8 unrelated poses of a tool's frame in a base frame.
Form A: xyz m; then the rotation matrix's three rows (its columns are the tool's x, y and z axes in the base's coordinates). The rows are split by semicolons.
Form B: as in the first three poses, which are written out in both.
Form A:
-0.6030, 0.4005, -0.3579; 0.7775, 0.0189, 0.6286; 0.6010, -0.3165, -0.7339; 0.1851, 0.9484, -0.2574
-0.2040, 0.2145, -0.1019; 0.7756, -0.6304, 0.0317; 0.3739, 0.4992, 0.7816; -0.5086, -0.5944, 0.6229
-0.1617, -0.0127, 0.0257; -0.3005, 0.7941, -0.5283; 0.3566, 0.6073, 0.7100; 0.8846, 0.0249, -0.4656
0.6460, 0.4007, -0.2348; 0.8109, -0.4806, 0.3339; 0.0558, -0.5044, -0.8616; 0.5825, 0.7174, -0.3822
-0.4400, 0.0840, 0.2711; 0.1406, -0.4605, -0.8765; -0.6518, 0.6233, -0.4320; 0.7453, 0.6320, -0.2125
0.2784, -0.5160, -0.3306; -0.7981, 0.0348, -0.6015; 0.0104, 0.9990, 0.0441; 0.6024, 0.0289, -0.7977
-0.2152, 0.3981, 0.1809; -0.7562, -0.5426, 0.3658; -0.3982, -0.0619, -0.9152; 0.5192, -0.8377, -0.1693
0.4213, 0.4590, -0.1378; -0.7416, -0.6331, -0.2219; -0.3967, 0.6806, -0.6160; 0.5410, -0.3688, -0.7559
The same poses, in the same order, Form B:
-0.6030, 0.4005, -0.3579, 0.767, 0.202, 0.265, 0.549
-0.2040, 0.2145, -0.1019, -0.404, 0.159, 0.295, 0.851
-0.1617, -0.0127, 0.0257, -0.373, -0.770, -0.239, 0.459
0.6460, 0.4007, -0.2348, 0.821, -0.129, 0.279, 0.481
-0.4400, 0.0840, 0.2711, 0.427, -0.651, -0.077, 0.623
0.2784, -0.5160, -0.3306, -0.012, -0.948, -0.019, 0.317
-0.2152, 0.3981, 0.1809, 0.345, -0.683, 0.642, 0.056
0.4213, 0.4590, -0.1378, 0.289, -0.891, 0.276, 0.214

